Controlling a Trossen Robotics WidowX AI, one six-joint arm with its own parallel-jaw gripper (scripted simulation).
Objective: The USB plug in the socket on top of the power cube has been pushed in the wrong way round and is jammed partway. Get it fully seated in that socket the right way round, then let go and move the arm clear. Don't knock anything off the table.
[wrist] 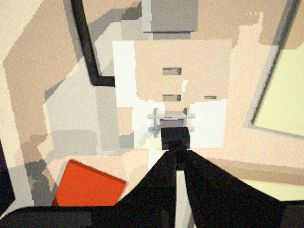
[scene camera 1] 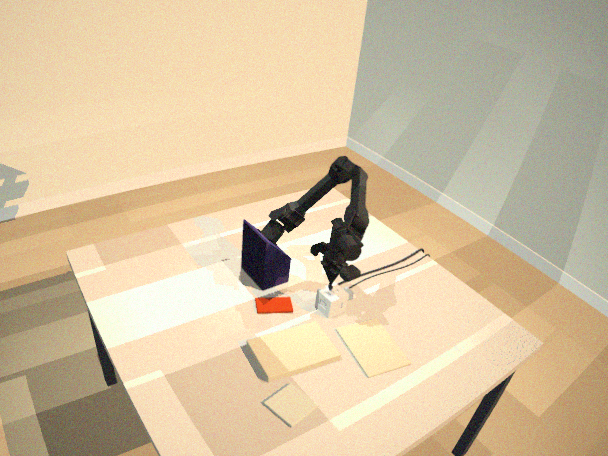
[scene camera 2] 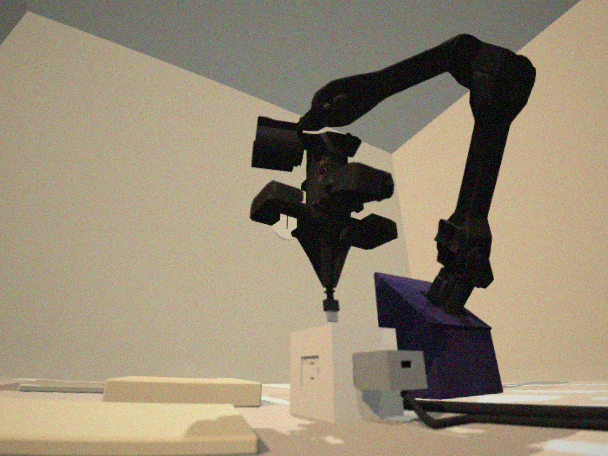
Observation:
My gripper (scene camera 2: 329, 287) carries a USB plug (wrist: 174, 137). I also see a white power cube (scene camera 2: 322, 386).
My gripper shows as well in the wrist view (wrist: 178, 158) and in scene camera 1 (scene camera 1: 330, 282). The white power cube shows as well in the wrist view (wrist: 169, 74) and in scene camera 1 (scene camera 1: 331, 306).

